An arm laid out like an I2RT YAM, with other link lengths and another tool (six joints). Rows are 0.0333 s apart.
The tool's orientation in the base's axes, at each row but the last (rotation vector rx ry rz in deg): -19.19 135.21 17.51; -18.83 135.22 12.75; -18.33 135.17 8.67; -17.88 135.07 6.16; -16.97 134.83 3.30; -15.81 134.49 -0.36; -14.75 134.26 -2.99; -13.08 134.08 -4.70; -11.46 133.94 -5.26; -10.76 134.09 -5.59
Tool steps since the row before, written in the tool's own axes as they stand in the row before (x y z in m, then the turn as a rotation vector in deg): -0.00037 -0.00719 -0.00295 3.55 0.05 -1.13; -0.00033 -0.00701 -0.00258 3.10 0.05 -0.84; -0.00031 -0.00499 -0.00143 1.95 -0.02 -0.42; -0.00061 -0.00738 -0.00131 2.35 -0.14 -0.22; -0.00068 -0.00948 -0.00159 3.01 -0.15 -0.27; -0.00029 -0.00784 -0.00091 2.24 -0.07 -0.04; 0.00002 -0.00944 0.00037 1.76 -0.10 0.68; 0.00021 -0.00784 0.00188 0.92 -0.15 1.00; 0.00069 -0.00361 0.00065 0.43 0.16 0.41; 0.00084 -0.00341 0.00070 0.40 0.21 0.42
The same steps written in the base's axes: 0.00073 -0.00761 0.00147 -3.23 -0.85 -1.65; 0.00065 -0.00727 0.00162 -2.73 -0.70 -1.54; 0.00063 -0.00503 0.00116 -1.63 -0.47 -1.05; 0.00142 -0.00724 0.00147 -1.74 -0.63 -1.47; 0.00156 -0.00929 0.00204 -2.23 -0.77 -1.89; 0.00111 -0.00767 0.00153 -1.56 -0.52 -1.53; 0.00185 -0.00923 0.00081 -0.71 -0.42 -1.70; 0.00229 -0.00772 -0.00046 0.10 -0.31 -1.33; 0.00041 -0.00368 -0.00048 -0.02 0.08 -0.61; 0.00028 -0.00351 -0.00065 0.00 0.14 -0.60
